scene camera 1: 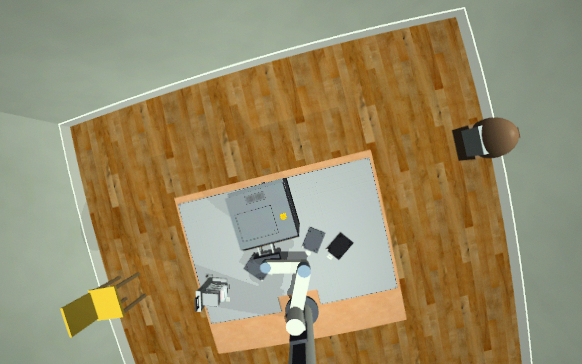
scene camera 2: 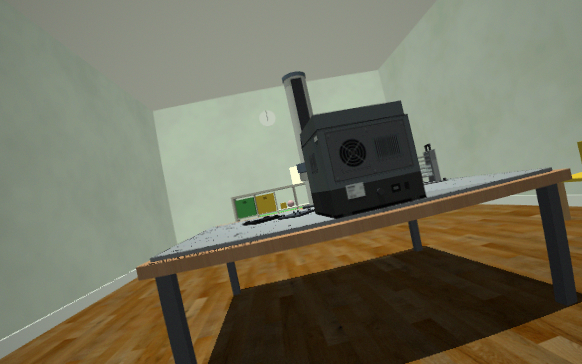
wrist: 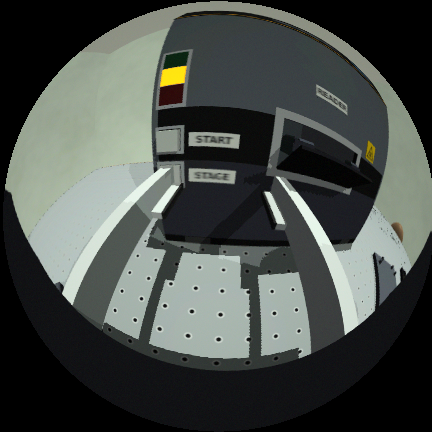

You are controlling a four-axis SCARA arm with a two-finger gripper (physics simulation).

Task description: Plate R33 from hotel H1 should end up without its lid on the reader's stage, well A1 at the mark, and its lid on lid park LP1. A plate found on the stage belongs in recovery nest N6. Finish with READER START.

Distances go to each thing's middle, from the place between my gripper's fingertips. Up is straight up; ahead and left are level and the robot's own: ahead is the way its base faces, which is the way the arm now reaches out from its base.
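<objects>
Stage door (wrist: 304, 160): 100 mm to the right of my hand, 10 mm behind it, 30 mm above it.
</objects>
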